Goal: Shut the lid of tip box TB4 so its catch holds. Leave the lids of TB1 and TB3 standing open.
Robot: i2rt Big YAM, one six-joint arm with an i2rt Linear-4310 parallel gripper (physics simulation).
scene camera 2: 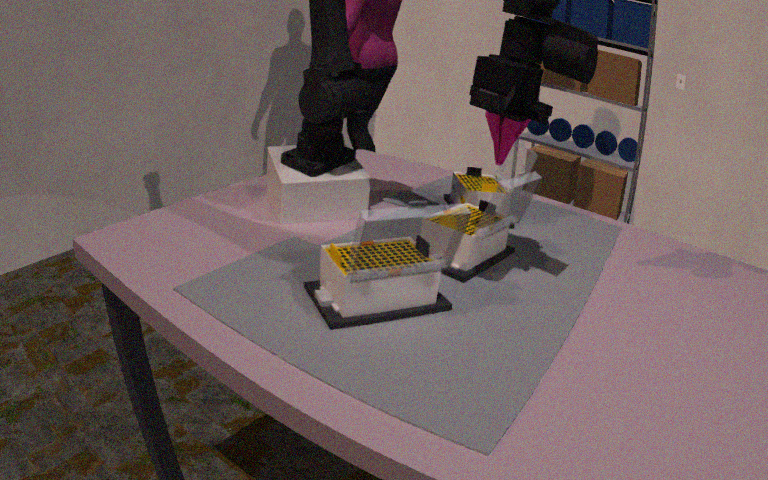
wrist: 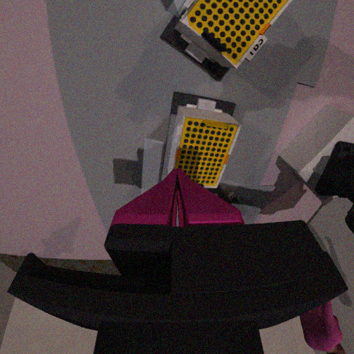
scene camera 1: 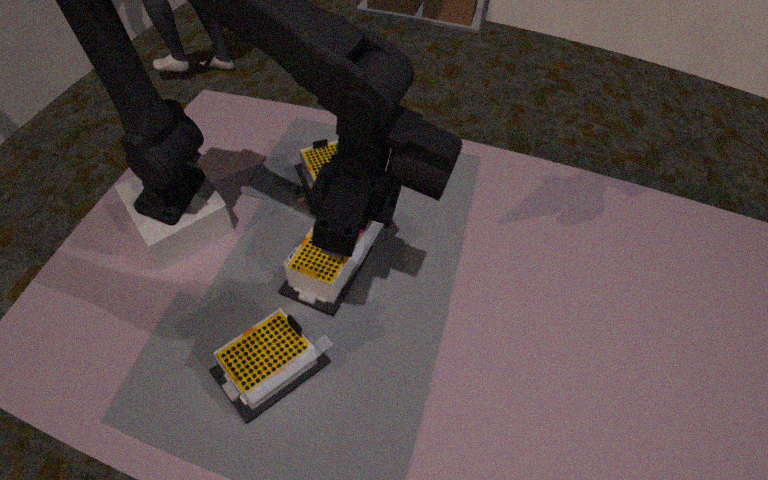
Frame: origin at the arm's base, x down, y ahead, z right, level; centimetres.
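Where they show: gripper, fingertip midpoint: [scene camera 2: 499, 164]; arm's base, origin of the base link: [scene camera 2: 317, 160] [scene camera 1: 170, 193].
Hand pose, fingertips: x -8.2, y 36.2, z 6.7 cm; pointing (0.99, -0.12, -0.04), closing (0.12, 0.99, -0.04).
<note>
Each offset is from my fingertips to the top centre of the thing. "spot": to the spot under its first point. Level surfaces: height alone.
Tip box TB4 @[dy -6.7, dx +10.0, dz -5.2 cm] [scene camera 1: 316, 263] [scene camera 2: 481, 247] [wrist: 207, 150] is the middle box, with a yellow rack of tips. Its translucent lid @[spot: dy +2.4, dx +2.2, dz -3.1 cm] [scene camera 1: 370, 236] [wrist: 152, 162] stands open along one long side. My gripper [scene camera 2: 498, 163] [wrist: 176, 174] is shut and empty, its magenta fingertips together. The tips are above the far part of TB4, over its lid side in the wrist view; the arm mostly hides them in scene camera 1. TB3 [scene camera 1: 263, 350] [scene camera 2: 379, 283] [wrist: 235, 25] is the near box, its lid open. TB1 @[dy -12.2, dx +9.1, dz -25.4 cm] [scene camera 1: 318, 155] [scene camera 2: 475, 182] stands behind TB4, partly hidden by the arm in scene camera 1.
The boxes stand in dark base trays on a grey mat @[dx +16.6 cm] [scene camera 1: 362, 407] [scene camera 2: 453, 367] on the pink table @[dx +16.9 cm] [scene camera 1: 566, 339] [scene camera 2: 651, 367]. The white arm pedestal [scene camera 1: 186, 234] [scene camera 2: 322, 198] stands beside the mat. A shelf unit and a person in magenta are behind the table.
</note>
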